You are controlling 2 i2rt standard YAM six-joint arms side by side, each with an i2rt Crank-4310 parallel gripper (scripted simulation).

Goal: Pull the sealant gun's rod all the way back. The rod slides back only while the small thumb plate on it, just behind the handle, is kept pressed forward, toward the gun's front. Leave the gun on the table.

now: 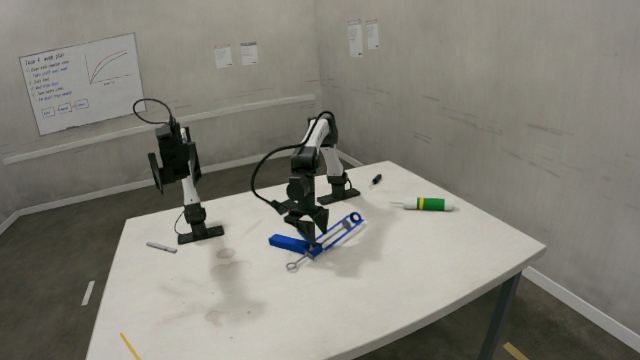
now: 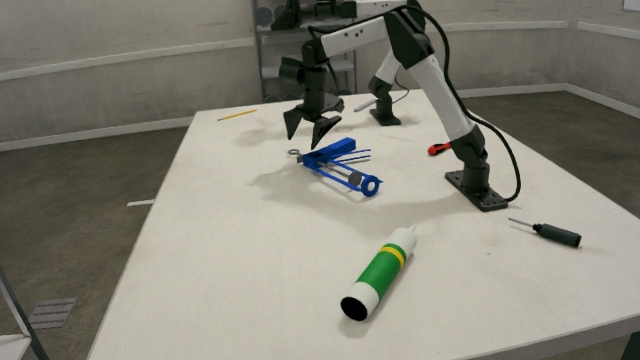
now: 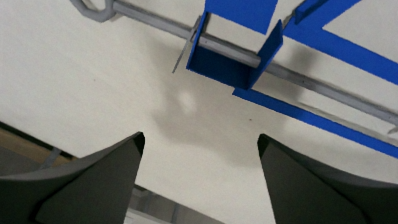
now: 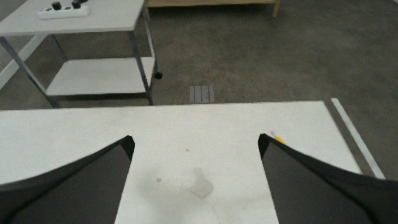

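You can see my left gripper in image 3 (201, 135), and it's there in image 1 and image 2 as well, but in image 4 it's out of frame. On my left gripper, (image 1: 326, 208) and (image 2: 322, 125) are the same spot. There's also a blue sealant gun, which shows in image 1 (284, 242), image 2 and image 3, while in image 4 the gun is out of frame. On the gun, (image 2: 331, 160) is the same spot as (image 3: 307, 30).
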